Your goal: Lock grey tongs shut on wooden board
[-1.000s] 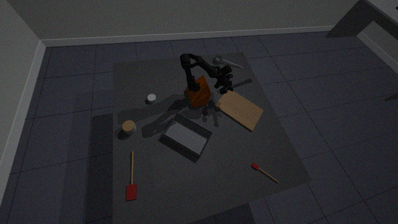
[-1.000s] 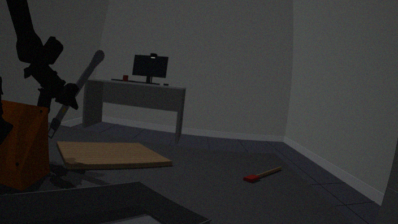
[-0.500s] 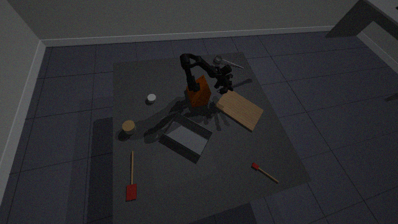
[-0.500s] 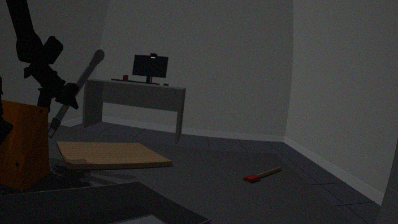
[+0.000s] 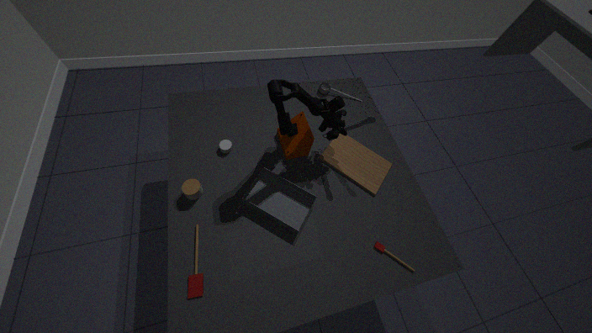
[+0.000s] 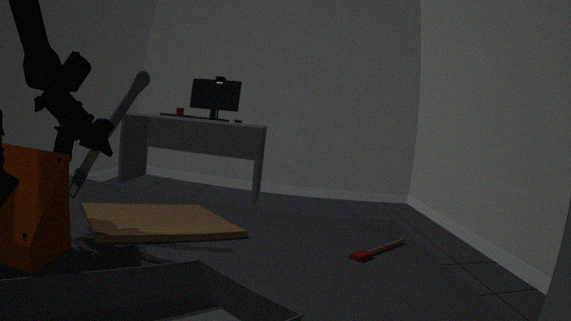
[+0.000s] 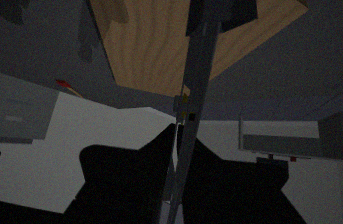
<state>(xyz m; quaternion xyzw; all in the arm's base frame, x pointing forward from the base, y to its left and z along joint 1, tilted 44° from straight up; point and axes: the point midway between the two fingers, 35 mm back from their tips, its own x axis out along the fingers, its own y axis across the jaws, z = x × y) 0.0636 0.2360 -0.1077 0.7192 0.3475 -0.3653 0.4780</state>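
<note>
The wooden board is 90 mm ahead of my gripper tip, 80 mm to the left of it and 150 mm below it. The rest, counted from my gripper tip: roasting tin 270 mm ahead, 380 mm to the right, 130 mm below; white cylinder 70 mm behind, 630 mm to the right, 140 mm below; red spatula 500 mm ahead, 760 mm to the right, 150 mm below.
</note>
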